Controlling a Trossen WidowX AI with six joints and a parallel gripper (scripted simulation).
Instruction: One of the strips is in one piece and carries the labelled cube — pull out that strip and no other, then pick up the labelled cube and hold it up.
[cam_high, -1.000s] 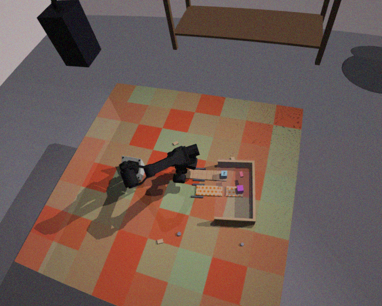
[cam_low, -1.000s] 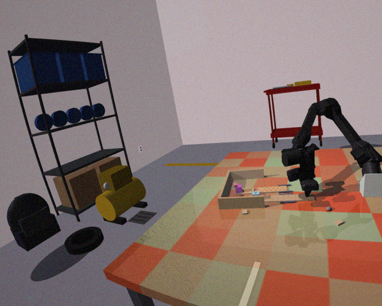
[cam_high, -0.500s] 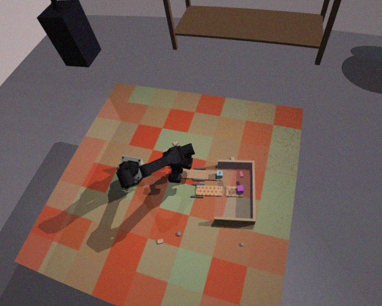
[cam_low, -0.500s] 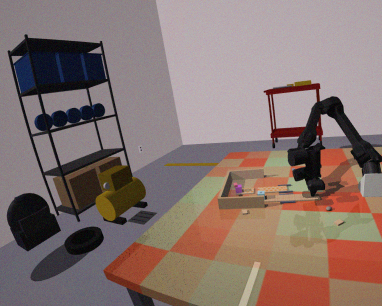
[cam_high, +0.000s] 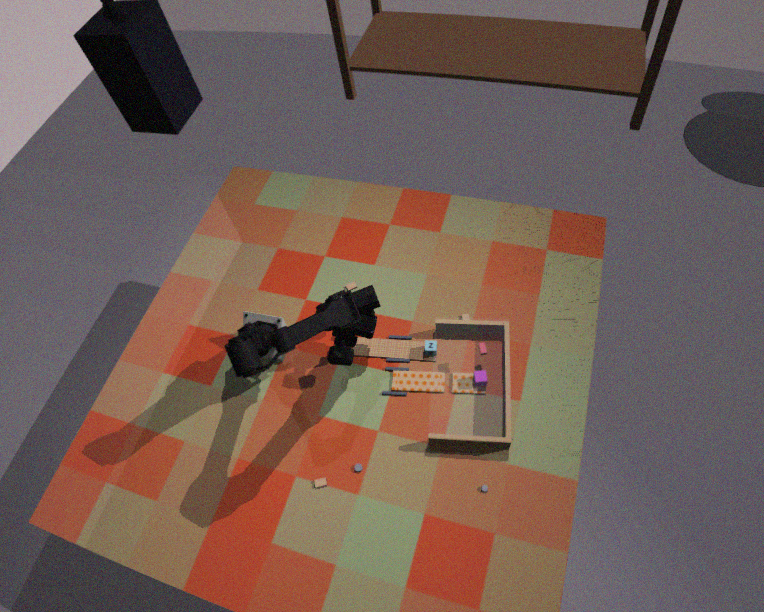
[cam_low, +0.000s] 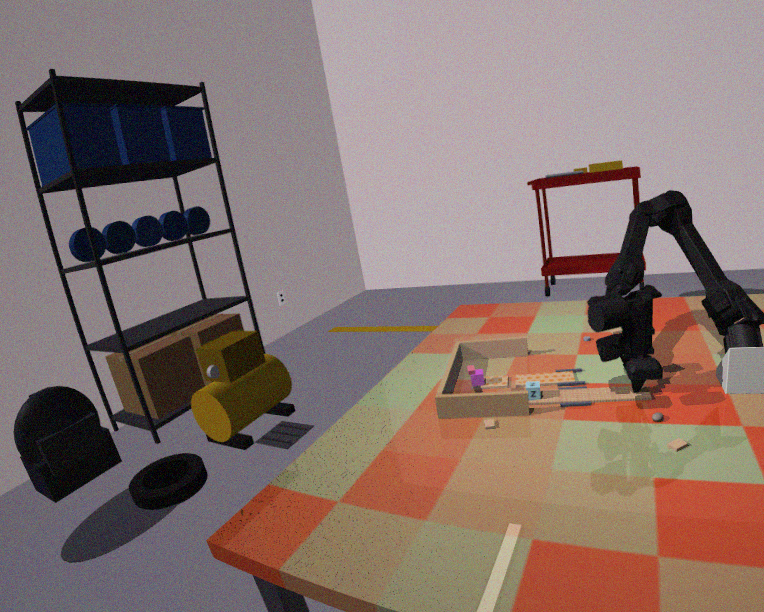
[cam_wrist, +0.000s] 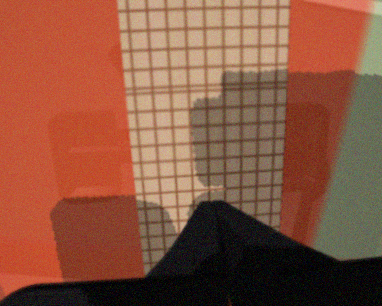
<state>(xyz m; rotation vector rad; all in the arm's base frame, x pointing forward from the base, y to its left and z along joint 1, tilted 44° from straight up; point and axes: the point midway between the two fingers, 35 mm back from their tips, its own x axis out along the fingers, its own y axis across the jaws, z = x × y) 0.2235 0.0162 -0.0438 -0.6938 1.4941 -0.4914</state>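
The checked strip is 10 cm ahead of my gripper tip and 1 cm to the left of it. Also, from my gripper tip: wood block 37 cm to the right, 3 cm ahead; then orange-dotted strip 20 cm ahead, 6 cm to the right.
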